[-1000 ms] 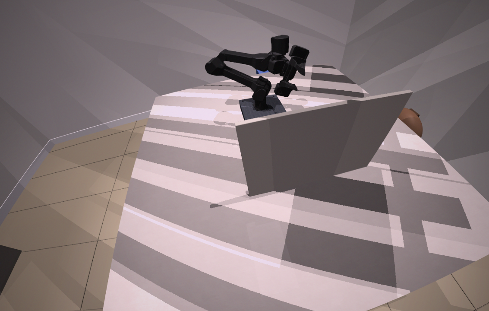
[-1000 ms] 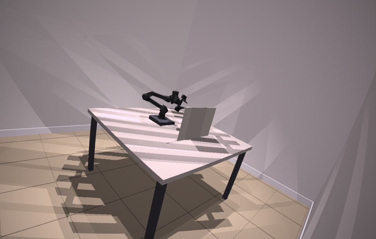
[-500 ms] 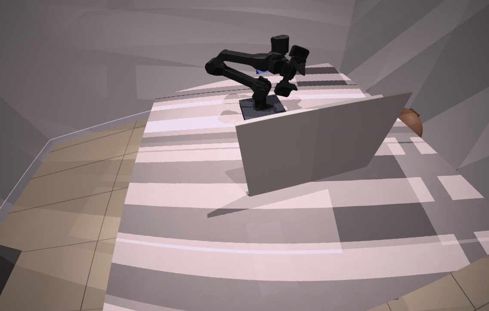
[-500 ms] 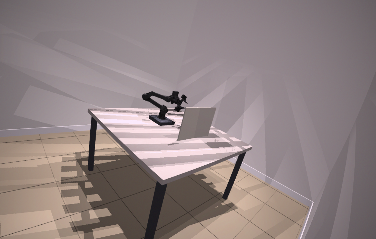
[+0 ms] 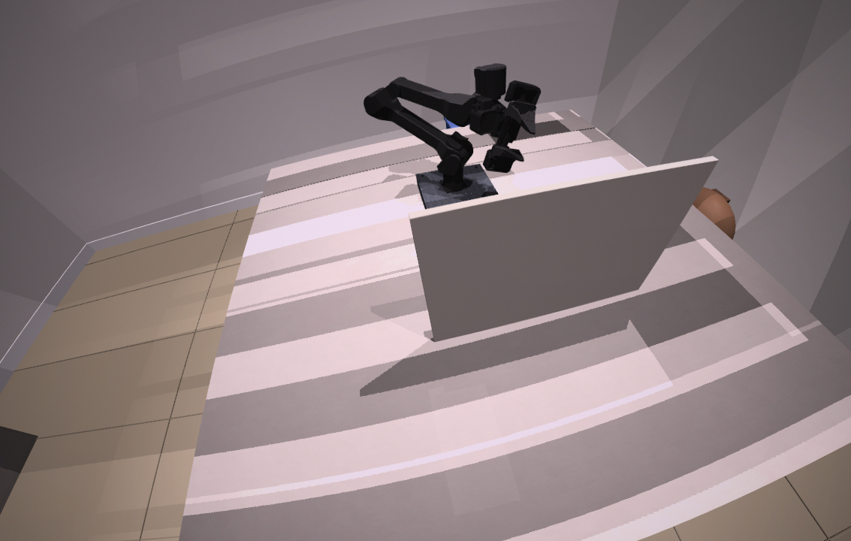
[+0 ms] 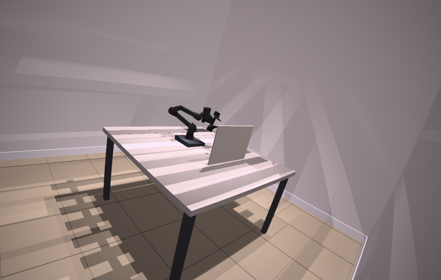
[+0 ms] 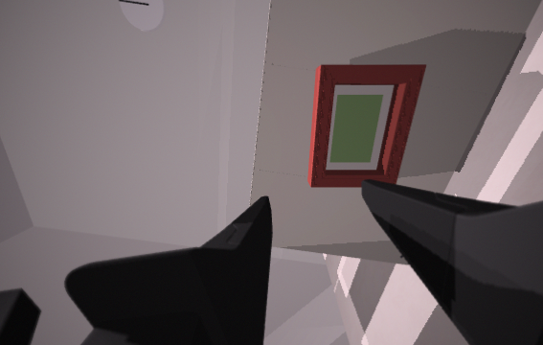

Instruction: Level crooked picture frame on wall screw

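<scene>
My gripper tip is now 18 cm short of the picture frame, 5 cm to the left of it and 9 cm above it. From my gripper tip the other things lie so: wall panel: 19 cm ahead, 4 cm to the right, 10 cm below.
</scene>
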